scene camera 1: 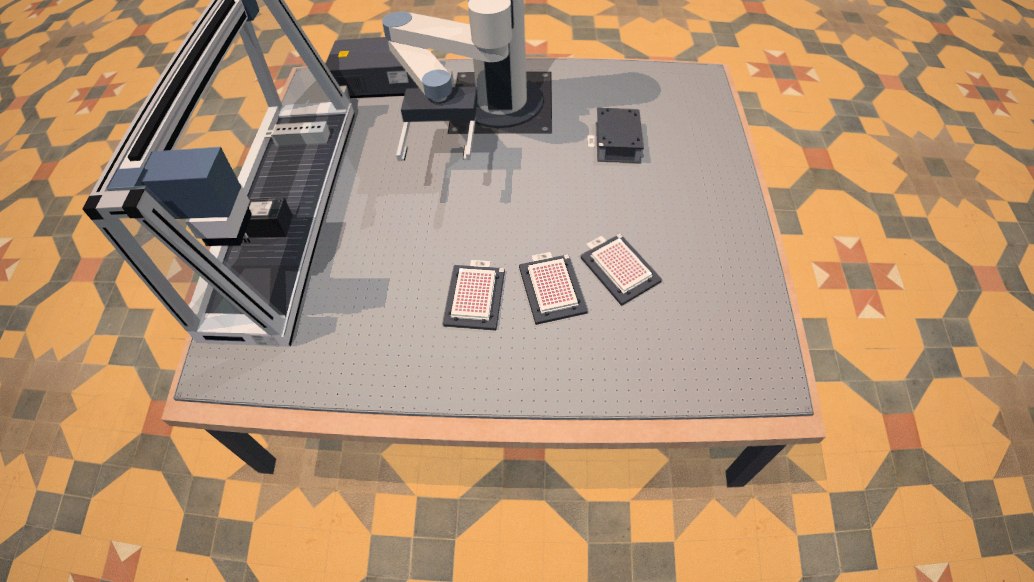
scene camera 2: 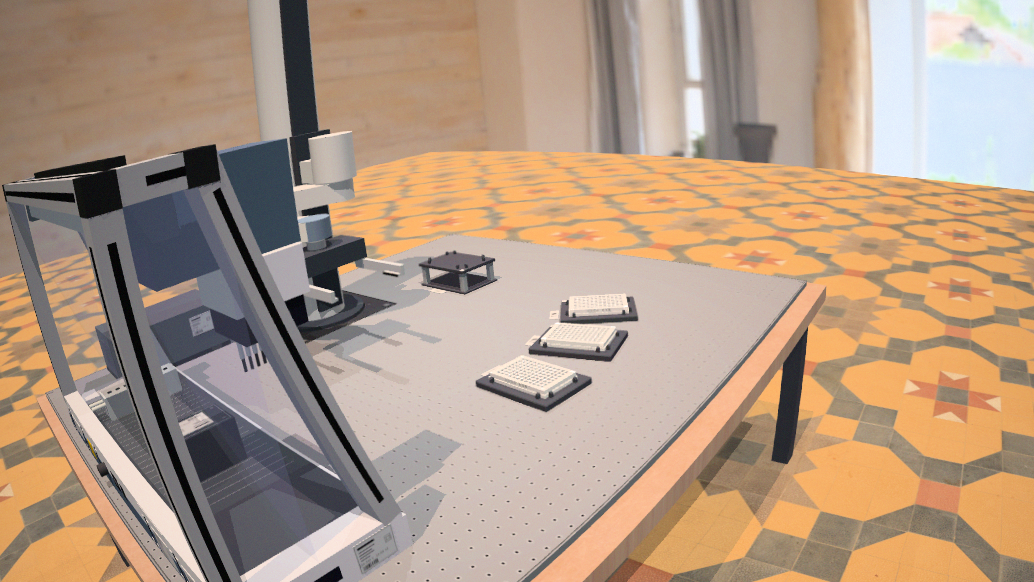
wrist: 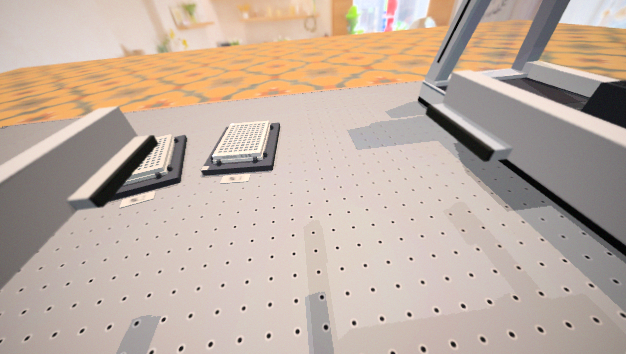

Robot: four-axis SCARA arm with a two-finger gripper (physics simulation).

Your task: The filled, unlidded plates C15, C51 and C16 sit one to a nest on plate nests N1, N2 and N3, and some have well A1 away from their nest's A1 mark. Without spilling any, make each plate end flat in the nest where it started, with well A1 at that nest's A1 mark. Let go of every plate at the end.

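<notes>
Three white plates with red-filled wells lie flat in dark nests. The left plate [scene camera 1: 474,292] [scene camera 2: 534,375] [wrist: 243,140] is in the left nest [scene camera 1: 471,323], the middle plate [scene camera 1: 553,285] [scene camera 2: 580,335] [wrist: 159,157] in the middle nest [scene camera 1: 530,290], and the right plate [scene camera 1: 621,265] [scene camera 2: 598,304] in the right nest [scene camera 1: 620,297]. A small pale square shows at a back corner of each nest. Plate names, nest labels and A1 wells are too small to read. My gripper [scene camera 1: 434,155] [scene camera 2: 359,283] [wrist: 292,108] is open and empty, raised behind the plates. Its left finger partly hides the middle plate in the wrist view.
A framed gantry machine [scene camera 1: 148,271] [scene camera 2: 300,347] stands along the table's left side. A dark raised stand [scene camera 1: 620,128] [scene camera 2: 458,261] is at the back right. A dark box [scene camera 1: 369,68] stands at the back left, beside the arm's column [scene camera 1: 517,72].
</notes>
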